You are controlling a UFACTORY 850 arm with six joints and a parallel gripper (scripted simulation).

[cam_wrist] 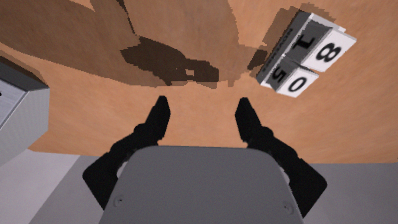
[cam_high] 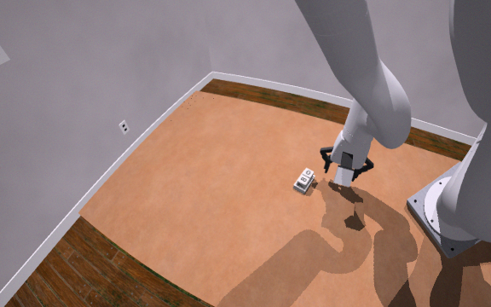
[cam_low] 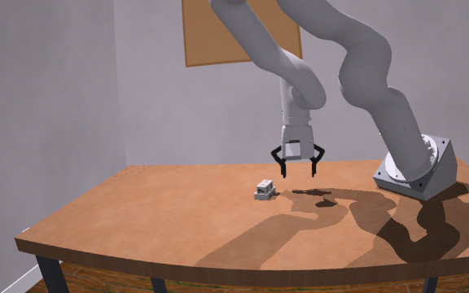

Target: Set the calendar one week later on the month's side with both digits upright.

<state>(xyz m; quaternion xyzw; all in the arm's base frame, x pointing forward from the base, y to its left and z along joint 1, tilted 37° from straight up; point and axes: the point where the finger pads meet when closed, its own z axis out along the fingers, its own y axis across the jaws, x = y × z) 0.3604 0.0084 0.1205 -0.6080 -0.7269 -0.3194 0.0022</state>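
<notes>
My hand is 9 cm short of the white calendar tray, 7 cm to the right of it and 4 cm above it.
</notes>
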